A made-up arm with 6 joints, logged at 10 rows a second.
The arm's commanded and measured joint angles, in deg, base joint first. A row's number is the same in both.
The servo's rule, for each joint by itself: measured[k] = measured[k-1] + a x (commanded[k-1-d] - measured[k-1]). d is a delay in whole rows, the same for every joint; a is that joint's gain. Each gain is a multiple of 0.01, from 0.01 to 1. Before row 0 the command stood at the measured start. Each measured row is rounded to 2 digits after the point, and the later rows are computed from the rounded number. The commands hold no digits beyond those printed.
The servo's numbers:
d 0
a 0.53 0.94 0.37 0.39 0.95 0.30
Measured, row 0:
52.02, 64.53, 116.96, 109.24, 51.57, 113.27
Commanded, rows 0 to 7:
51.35, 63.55, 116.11, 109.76, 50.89, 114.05
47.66, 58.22, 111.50, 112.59, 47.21, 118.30
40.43, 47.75, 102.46, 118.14, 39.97, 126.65
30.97, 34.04, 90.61, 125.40, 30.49, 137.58
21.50, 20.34, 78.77, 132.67, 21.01, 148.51
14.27, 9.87, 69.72, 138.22, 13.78, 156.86
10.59, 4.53, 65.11, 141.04, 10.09, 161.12
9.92, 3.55, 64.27, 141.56, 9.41, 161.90
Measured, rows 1 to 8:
51.66, 63.61, 116.65, 109.44, 50.92, 113.50
49.54, 58.54, 114.74, 110.67, 47.40, 114.94
44.71, 48.40, 110.20, 113.58, 40.34, 118.45
37.43, 34.90, 102.95, 118.19, 30.98, 124.19
28.99, 21.21, 94.00, 123.84, 21.51, 131.49
21.19, 10.55, 85.02, 129.45, 14.17, 139.10
15.57, 4.89, 77.65, 133.97, 10.29, 145.71
12.58, 3.63, 72.70, 136.93, 9.45, 150.57

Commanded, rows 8 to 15:
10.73, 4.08, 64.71, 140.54, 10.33, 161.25
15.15, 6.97, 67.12, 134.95, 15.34, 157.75
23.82, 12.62, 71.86, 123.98, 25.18, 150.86
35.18, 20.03, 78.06, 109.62, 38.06, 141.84
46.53, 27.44, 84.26, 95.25, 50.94, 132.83
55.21, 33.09, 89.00, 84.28, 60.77, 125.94
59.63, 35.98, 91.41, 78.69, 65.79, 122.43
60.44, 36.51, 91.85, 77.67, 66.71, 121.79
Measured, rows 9 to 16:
11.60, 4.05, 69.74, 138.34, 10.29, 153.77
13.48, 6.79, 68.77, 137.02, 15.09, 154.96
18.96, 12.27, 69.91, 131.93, 24.68, 153.73
27.56, 19.56, 72.93, 123.23, 37.39, 150.16
37.61, 26.97, 77.12, 112.32, 50.26, 144.96
46.94, 32.72, 81.52, 101.38, 60.24, 139.25
53.67, 35.78, 85.18, 92.53, 65.51, 134.20
57.26, 36.47, 87.65, 86.73, 66.65, 130.48

